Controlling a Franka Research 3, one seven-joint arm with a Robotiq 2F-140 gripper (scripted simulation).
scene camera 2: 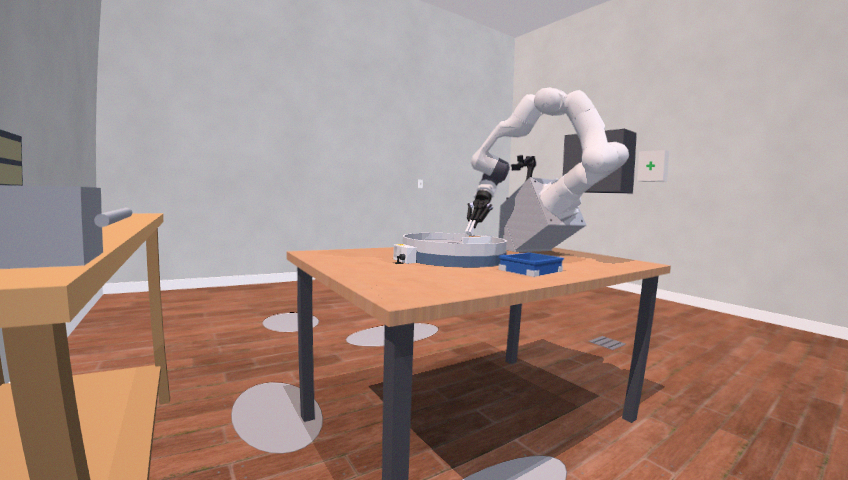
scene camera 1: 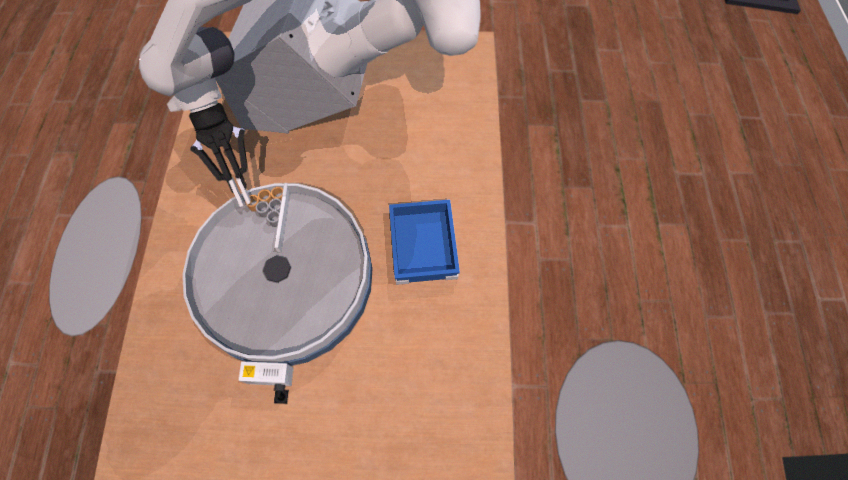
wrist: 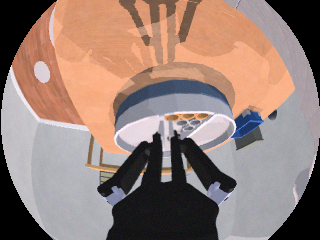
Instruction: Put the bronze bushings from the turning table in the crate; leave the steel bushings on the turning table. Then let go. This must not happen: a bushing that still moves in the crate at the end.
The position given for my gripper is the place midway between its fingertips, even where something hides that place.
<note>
I see my gripper point(scene camera 1: 245, 202) and a round grey turning table point(scene camera 1: 257, 301).
My gripper is seen too in the wrist view point(wrist: 166, 126). The round grey turning table also shows in the wrist view point(wrist: 134, 134).
</note>
